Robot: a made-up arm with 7 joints.
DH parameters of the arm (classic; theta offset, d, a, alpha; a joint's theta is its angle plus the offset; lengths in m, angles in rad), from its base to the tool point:
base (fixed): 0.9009 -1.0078 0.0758 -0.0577
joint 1: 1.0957 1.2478 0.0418 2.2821
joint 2: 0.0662 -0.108 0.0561 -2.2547
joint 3: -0.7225 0 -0.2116 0
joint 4: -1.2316 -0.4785 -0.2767 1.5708
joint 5: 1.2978 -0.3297 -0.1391 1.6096
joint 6: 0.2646 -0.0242 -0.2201 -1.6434
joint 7: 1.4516 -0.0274 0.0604 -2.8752
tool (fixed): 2.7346 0.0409 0 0
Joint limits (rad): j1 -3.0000..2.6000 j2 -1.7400..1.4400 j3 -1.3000..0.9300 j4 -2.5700..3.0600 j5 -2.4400..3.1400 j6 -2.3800..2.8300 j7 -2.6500..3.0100
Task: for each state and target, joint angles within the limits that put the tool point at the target. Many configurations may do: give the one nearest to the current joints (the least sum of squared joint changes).
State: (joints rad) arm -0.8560 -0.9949 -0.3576 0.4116 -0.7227 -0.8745 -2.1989
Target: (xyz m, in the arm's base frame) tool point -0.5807 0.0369 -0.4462
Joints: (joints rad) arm -0.8373 -1.0558 -0.4291 -0.0081 -0.7286 -1.0293 -2.1526
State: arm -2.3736 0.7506 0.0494 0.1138 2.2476 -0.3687 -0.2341
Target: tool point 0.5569 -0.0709 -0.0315
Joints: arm -2.2759 0.5920 0.1230 0.3169 1.7694 -0.2422 -0.2394
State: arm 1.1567 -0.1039 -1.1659 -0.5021 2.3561 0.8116 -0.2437
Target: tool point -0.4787 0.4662 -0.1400
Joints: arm 0.9195 0.3041 -0.9952 0.1932 2.0734 1.1929 -0.1406
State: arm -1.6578 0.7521 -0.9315 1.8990 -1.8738 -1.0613 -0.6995
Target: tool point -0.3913 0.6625 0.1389
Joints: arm -1.0292 0.5998 -0.8174 2.2013 -2.4400 -1.2338 -0.4276
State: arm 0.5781 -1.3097 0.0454 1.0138 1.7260 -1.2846 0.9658
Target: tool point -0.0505 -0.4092 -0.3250
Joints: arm 0.1222 -0.8138 -0.1269 1.1933 1.2521 -0.8241 0.8770
